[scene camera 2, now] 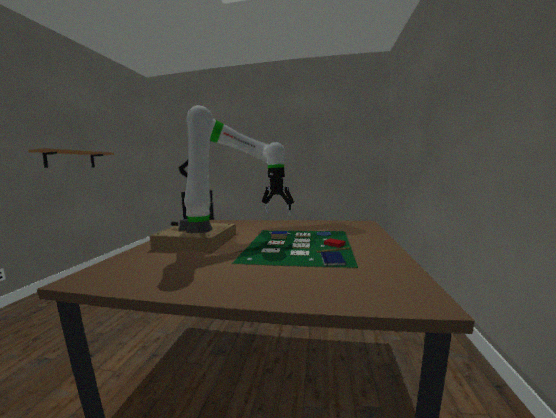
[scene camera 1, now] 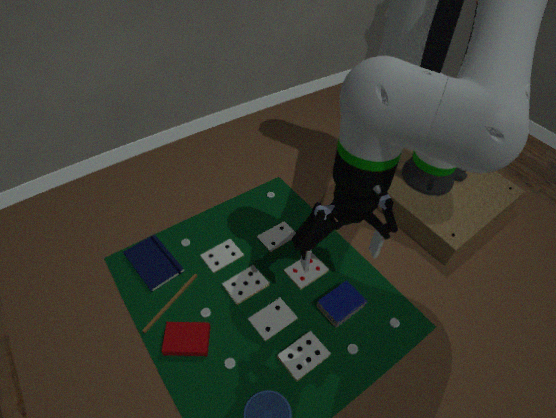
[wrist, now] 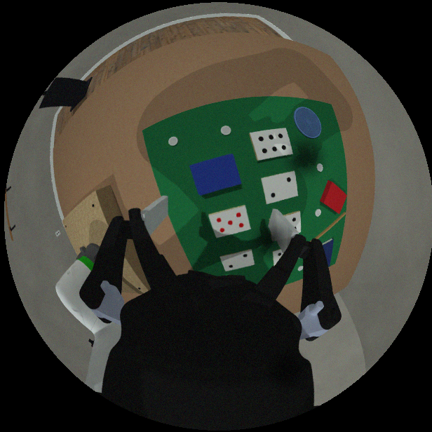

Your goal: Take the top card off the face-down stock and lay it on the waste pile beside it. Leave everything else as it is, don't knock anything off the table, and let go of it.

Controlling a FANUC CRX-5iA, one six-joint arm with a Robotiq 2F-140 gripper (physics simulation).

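Places are measured from the arm's base along level axes (x right, y down, z ahead), in metres.
Pixels of known places: gripper, between the fingertips: (scene camera 2: pixel 277 215) (scene camera 1: pixel 339 259); arm's base, origin of its link: (scene camera 2: pixel 199 230) (scene camera 1: pixel 427 177).
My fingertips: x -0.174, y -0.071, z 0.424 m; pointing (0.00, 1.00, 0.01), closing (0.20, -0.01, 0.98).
Ahead of a thing's pixels: the offset from my fingertips to its top centre. Level surfaces: height alone.
The face-down stock @(dx -0.035, dy +0.113, dz -0.006 m) (scene camera 1: pixel 342 301) (scene camera 2: pixel 279 233) (wrist: pixel 215 174) is a squared blue-backed stack on the green mat @(dy +0.143 m) (scene camera 1: pixel 415 326) (wrist: pixel 175 197). The waste pile @(dx +0.083, dy +0.137, dz +0.016 m) (scene camera 1: pixel 300 280) (scene camera 2: pixel 276 242) (wrist: pixel 230 221) lies beside it, its top card white with red pips. My gripper (scene camera 1: pixel 341 253) (scene camera 2: pixel 278 211) (wrist: pixel 219 211) is wide open and empty, pointing down well above the mat. In the wrist view its fingertips stand on either side of the waste pile, and the stock lies further up the picture. One fingertip overlaps part of the waste pile in scene camera 1.
Several white cards with black pips, including a six @(dx -0.101, dy +0.131, dz +0.122 m) (scene camera 1: pixel 304 355) (wrist: pixel 271 144) and a two @(dx +0.003, dy +0.140, dz +0.142 m) (scene camera 1: pixel 272 318) (wrist: pixel 279 187), lie near the piles. A red box @(dx +0.030, dy +0.123, dz +0.328 m) (scene camera 1: pixel 186 339) (wrist: pixel 333 197), blue book @(dx +0.256, dy +0.131, dz +0.347 m) (scene camera 1: pixel 152 262), wooden stick @(dx +0.131, dy +0.136, dz +0.335 m) (scene camera 1: pixel 170 303), blue round dish @(dx -0.173, dy +0.139, dz +0.236 m) (scene camera 1: pixel 268 406) (wrist: pixel 307 122) and white discs are also there.
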